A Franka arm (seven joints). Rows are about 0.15 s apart.
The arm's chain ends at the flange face. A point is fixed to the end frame.
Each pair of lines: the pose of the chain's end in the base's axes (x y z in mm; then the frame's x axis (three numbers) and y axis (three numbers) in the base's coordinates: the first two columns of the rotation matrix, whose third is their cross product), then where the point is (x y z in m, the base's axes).
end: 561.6 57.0 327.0 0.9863 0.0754 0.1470 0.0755 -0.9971 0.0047
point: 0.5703 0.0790 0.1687
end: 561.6 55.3 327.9 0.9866 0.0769 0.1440 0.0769 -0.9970 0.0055
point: 0.5698 0.0771 0.1696
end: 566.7 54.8 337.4 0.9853 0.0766 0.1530 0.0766 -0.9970 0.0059
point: 0.5764 0.0767 0.1791
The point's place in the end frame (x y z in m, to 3 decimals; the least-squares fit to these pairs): -0.013 -0.022 0.158
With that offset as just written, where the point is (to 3 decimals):
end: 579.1 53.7 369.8 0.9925 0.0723 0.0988 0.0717 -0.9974 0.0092
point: 0.580 0.074 0.211
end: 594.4 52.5 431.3 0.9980 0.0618 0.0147 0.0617 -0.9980 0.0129
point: 0.583 0.072 0.273
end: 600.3 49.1 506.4 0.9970 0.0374 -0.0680 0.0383 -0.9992 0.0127
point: 0.576 0.068 0.349
